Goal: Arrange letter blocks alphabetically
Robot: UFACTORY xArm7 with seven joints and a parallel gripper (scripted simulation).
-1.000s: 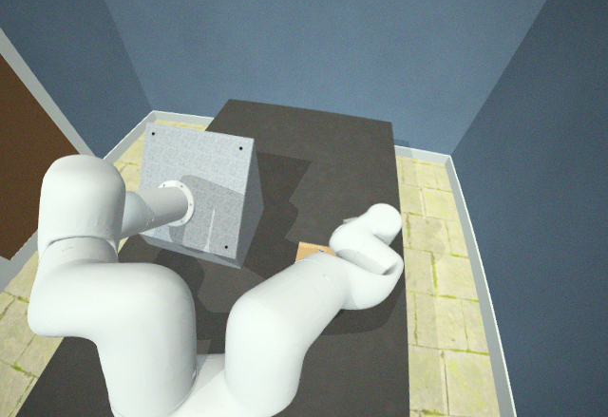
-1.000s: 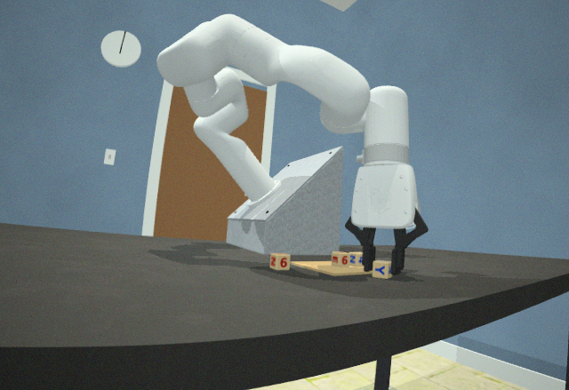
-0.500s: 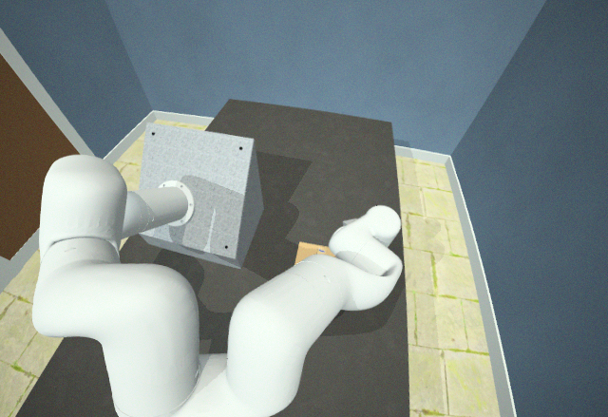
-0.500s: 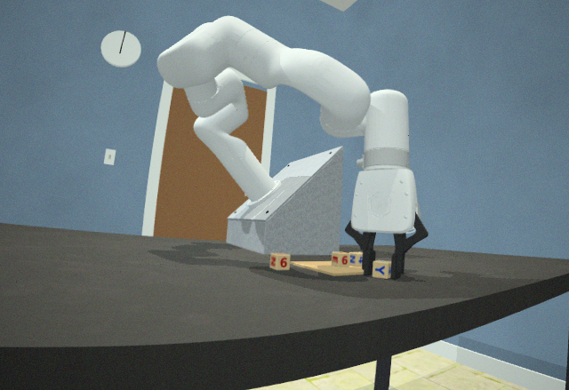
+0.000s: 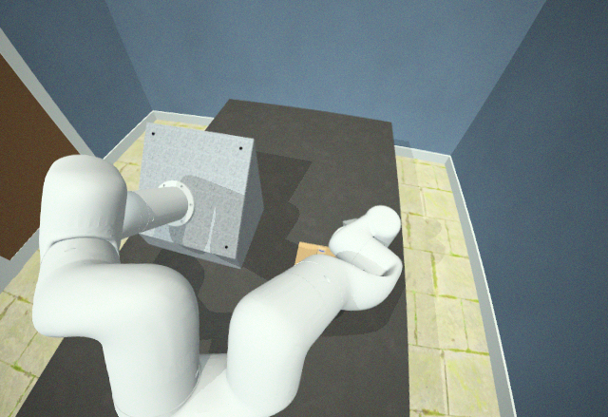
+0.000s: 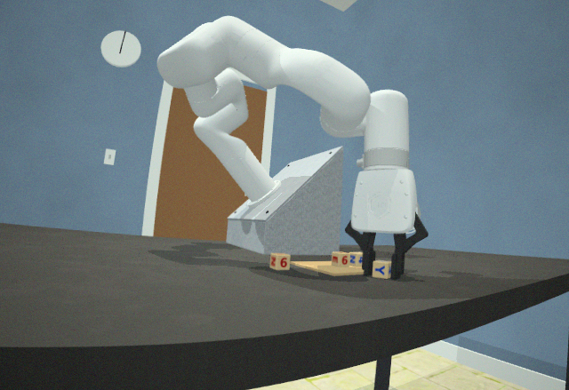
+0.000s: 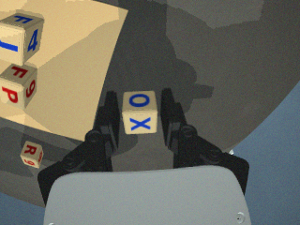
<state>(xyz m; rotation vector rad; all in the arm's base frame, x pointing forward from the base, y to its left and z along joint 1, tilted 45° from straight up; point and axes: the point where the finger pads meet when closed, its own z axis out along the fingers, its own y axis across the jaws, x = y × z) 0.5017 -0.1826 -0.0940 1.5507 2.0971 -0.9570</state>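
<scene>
Now: the tan mat 10 cm behind my hand, 1 cm to the left of it and 2 cm below it. The rest, counted from my hand: block: 10 cm behind, 5 cm to the left.
</scene>
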